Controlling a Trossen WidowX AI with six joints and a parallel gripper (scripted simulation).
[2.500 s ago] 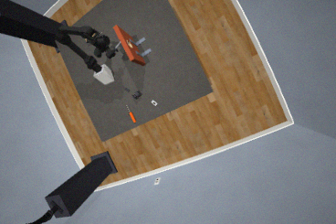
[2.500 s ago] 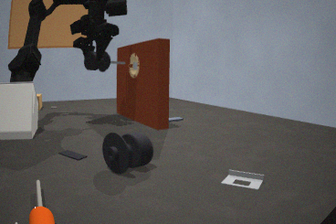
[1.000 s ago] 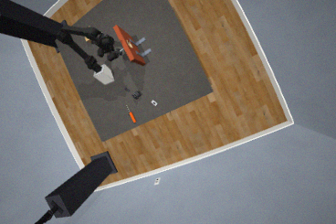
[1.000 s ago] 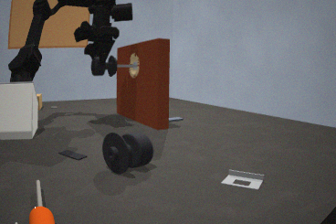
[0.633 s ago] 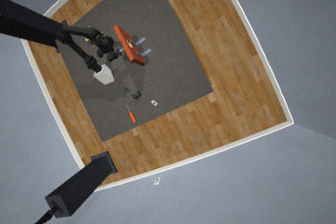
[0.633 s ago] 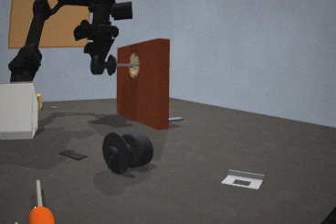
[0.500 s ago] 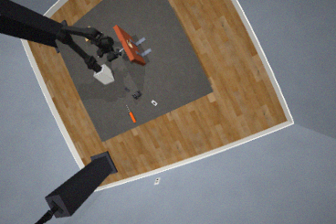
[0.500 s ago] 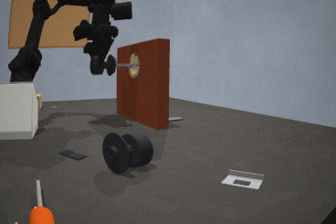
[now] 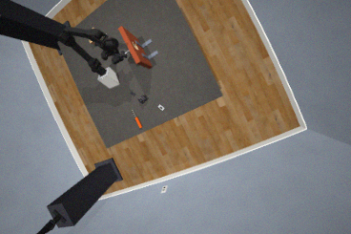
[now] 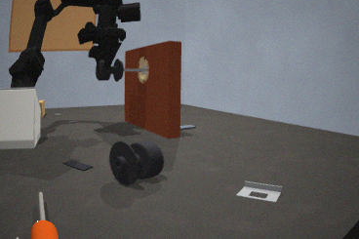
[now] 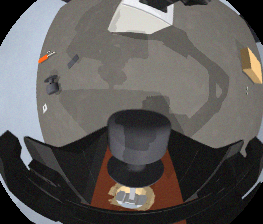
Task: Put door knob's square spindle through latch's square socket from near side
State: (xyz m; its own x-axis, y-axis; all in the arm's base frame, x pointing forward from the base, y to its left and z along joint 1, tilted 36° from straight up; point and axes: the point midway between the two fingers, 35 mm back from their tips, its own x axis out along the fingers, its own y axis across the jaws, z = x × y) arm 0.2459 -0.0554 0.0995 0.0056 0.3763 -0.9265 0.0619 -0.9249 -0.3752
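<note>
Now: the red-brown wooden door panel 140 mm ahead of my hand and 50 mm below it. Round my hand: dark spool-shaped knob: 40 mm behind, 380 mm to the right, 170 mm below; flat dark plate: 120 mm behind, 280 mm to the right, 200 mm below; tan block: 240 mm behind, 390 mm to the left, 170 mm below.
</note>
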